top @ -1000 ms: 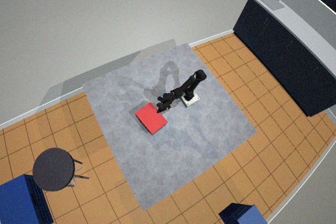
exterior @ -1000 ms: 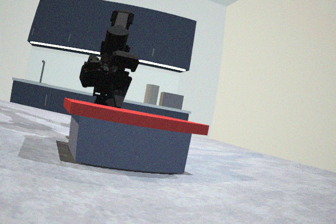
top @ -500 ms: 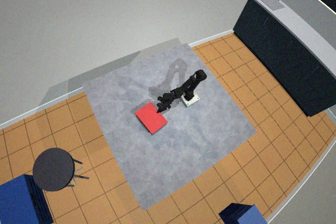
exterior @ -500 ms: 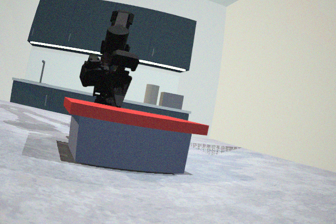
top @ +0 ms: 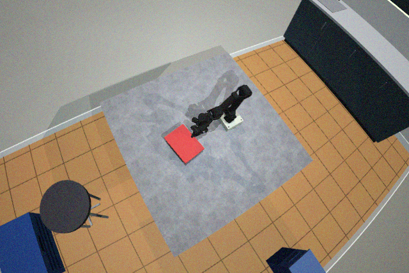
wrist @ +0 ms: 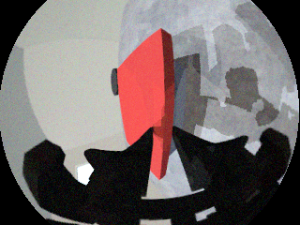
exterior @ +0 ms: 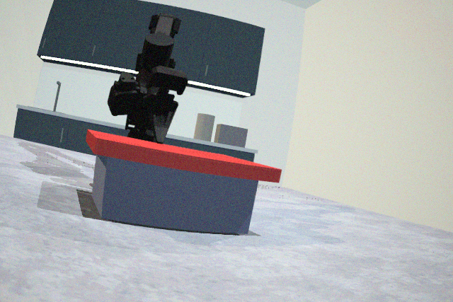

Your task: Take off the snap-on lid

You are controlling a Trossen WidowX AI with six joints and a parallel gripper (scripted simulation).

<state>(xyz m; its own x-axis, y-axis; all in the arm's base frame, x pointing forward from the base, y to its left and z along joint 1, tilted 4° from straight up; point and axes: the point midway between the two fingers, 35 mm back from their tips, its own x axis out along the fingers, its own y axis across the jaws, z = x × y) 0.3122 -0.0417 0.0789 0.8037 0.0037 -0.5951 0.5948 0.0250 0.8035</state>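
The red lid is 80 mm ahead of my gripper tip. From my gripper tip the other things lie so: blue-grey storage box: 80 mm ahead, 40 mm below.
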